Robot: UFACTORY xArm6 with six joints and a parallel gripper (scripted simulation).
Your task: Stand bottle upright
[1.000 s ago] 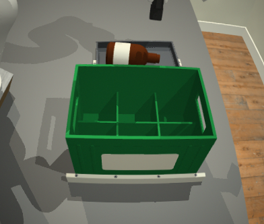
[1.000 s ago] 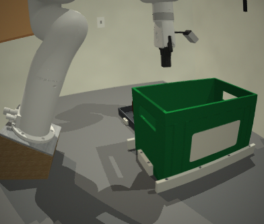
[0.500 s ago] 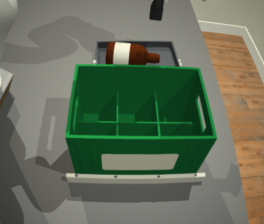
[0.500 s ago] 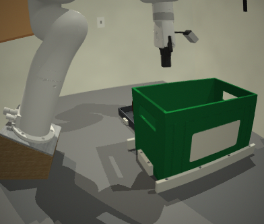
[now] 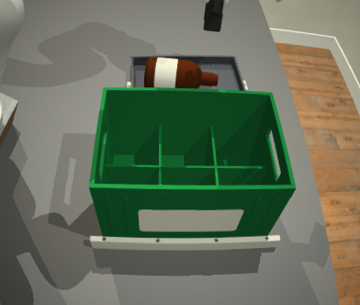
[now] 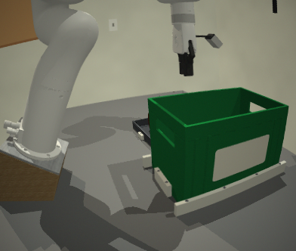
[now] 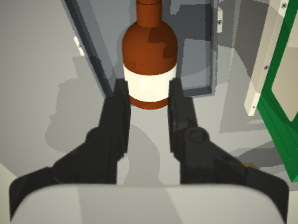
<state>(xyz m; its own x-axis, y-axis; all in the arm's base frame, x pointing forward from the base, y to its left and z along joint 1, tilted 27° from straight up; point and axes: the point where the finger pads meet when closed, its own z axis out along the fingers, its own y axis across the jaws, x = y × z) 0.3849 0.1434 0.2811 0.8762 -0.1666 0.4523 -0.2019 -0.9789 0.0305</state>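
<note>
Now: the brown bottle 5 cm behind my hand, 1 cm to the left of it and 16 cm below it. Also, from my hand: green crate (8 cm behind, 26 cm to the right, 12 cm below); dark grey tray (3 cm behind, 1 cm to the left, 19 cm below).
</note>
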